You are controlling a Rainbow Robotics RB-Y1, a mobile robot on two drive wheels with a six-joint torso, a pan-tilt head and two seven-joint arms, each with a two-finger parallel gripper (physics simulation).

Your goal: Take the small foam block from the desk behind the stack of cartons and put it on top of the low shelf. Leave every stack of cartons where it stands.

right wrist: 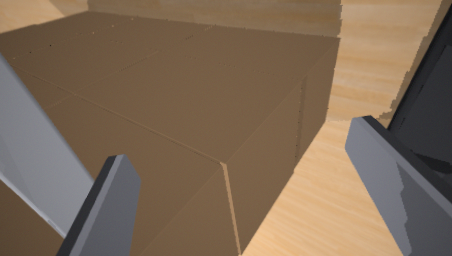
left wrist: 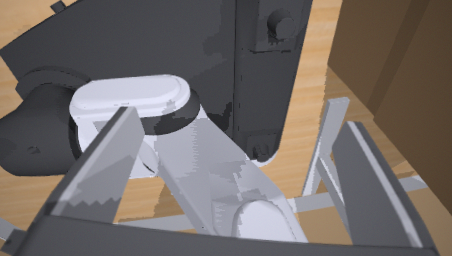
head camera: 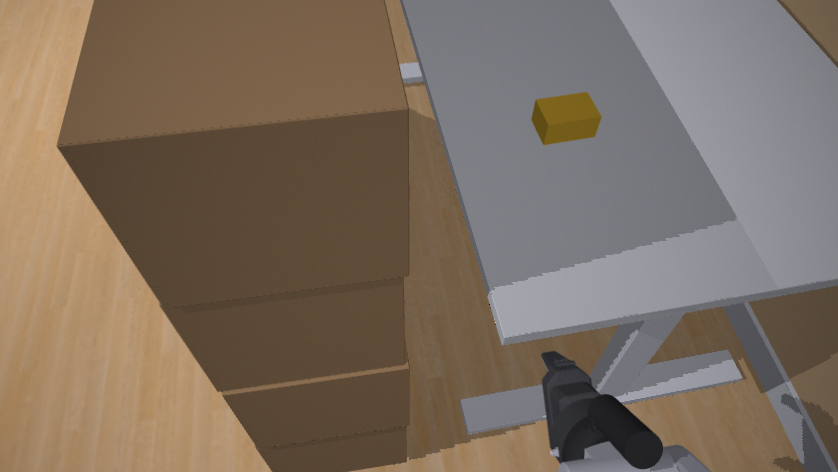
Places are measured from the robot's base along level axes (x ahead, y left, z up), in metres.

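Where they show: left gripper, fingertip midpoint: (left wrist: 237, 127); right gripper, fingertip midpoint: (right wrist: 239, 150) (head camera: 553, 393).
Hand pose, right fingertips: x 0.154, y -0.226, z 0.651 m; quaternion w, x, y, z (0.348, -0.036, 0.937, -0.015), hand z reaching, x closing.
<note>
Each offset is from my right fingertips to the top centre of the thing. "*": to the spot under its first point. Level surfaces: height alone.
A small yellow foam block {0.114 m up, 0.425 m ahead, 0.099 m right} (head camera: 567, 118) lies on the grey desk {0.070 m up} (head camera: 621, 257), in a shaded part of its top. A tall stack of brown cartons {* 0.333 m up, 0.093 m ahead, 0.325 m left} (head camera: 263, 199) stands left of the desk, with a narrow gap between them. My right gripper (head camera: 554, 356) (right wrist: 239, 150) is below the desk's near edge in the head view, apart from the block; its fingers are wide open and empty. My left gripper (left wrist: 237, 127) is open and empty, with parts of the robot's own body and arm behind its fingers. The low shelf cannot be made out in any view.
Brown cartons {0.111 m down, 0.315 m ahead, 0.344 m left} (right wrist: 175, 100) lie beyond the right fingers, and a brown carton surface (left wrist: 395, 60) shows at the upper right of the left wrist view. The desk's leg {* 0.346 m down, 0.204 m ahead, 0.292 m right} (head camera: 639, 348) and foot (head camera: 504, 407) stand near the right gripper. Wooden floor {0.651 m down} (head camera: 35, 234) shows left of the stack.
</note>
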